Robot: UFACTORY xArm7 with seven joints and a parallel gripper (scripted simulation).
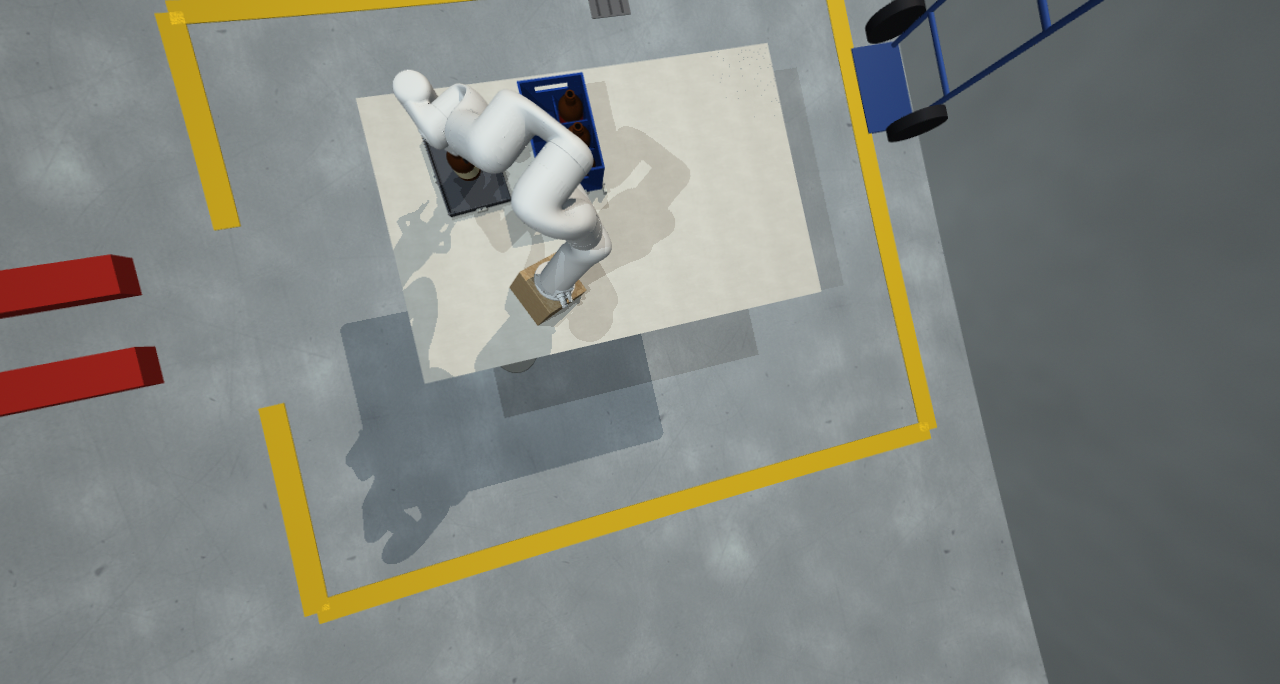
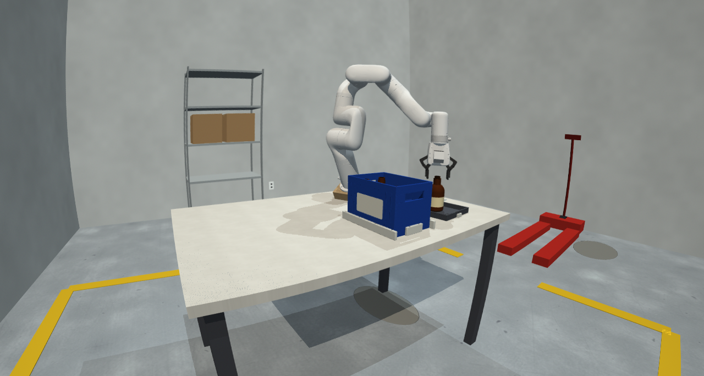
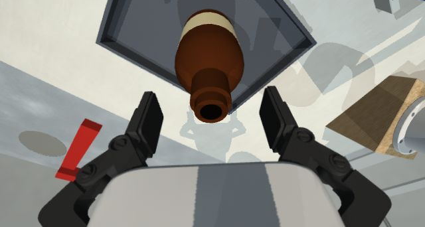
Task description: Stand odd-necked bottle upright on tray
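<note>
Right now the dark grey tray is 140 mm below my hand. Round my hand: blue crate 40 mm behind, 300 mm to the right, 70 mm below.
</note>
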